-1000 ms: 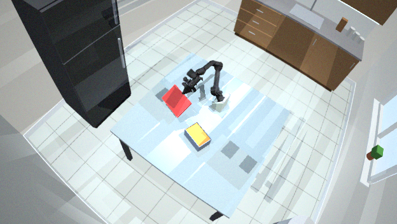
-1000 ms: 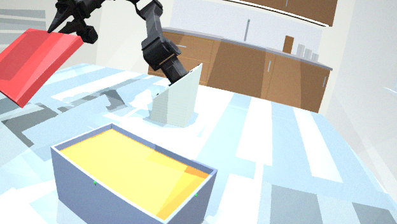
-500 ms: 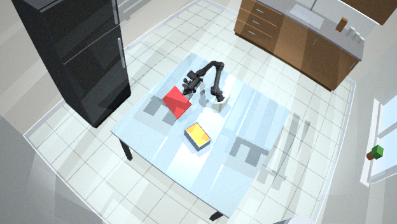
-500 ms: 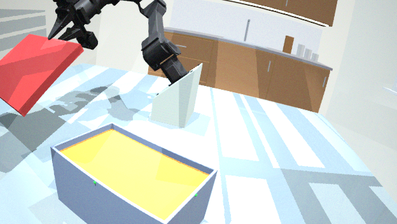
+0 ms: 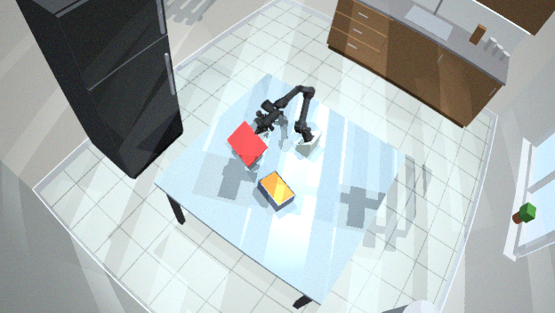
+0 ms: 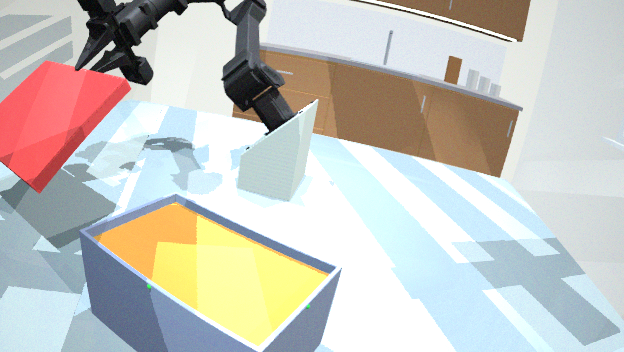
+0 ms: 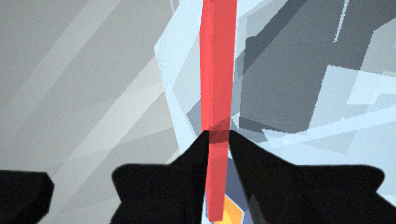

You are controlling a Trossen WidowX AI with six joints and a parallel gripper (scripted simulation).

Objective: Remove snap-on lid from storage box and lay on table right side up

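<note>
Right now the red lid is 60 mm ahead of my gripper tip, 50 mm below it and 30 mm to the right of it. Also, from my gripper tip: storage box: 280 mm to the left, 200 mm ahead, 150 mm below.
</note>
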